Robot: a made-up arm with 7 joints. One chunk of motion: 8 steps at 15 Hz.
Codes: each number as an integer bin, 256 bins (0 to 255) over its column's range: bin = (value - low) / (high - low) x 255, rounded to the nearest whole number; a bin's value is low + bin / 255 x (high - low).
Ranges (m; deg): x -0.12..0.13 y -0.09..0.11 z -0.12..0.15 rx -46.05..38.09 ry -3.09..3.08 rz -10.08..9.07
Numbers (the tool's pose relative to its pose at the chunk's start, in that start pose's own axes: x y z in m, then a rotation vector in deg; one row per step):
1: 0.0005 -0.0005 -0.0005 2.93 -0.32 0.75
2: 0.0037 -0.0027 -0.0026 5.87 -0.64 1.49
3: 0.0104 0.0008 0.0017 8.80 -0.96 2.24
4: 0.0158 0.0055 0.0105 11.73 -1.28 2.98
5: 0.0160 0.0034 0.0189 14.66 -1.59 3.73
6: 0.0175 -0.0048 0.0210 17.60 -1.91 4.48
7: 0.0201 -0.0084 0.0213 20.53 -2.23 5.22
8: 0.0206 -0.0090 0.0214 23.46 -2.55 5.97
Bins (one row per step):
1: 123 114 113 148 114 144
2: 126 111 111 157 101 154
3: 133 116 115 166 88 164
4: 139 122 123 175 75 174
5: 139 119 131 184 62 184
6: 140 109 133 193 49 194
7: 143 104 133 202 36 204
8: 143 103 134 211 22 214

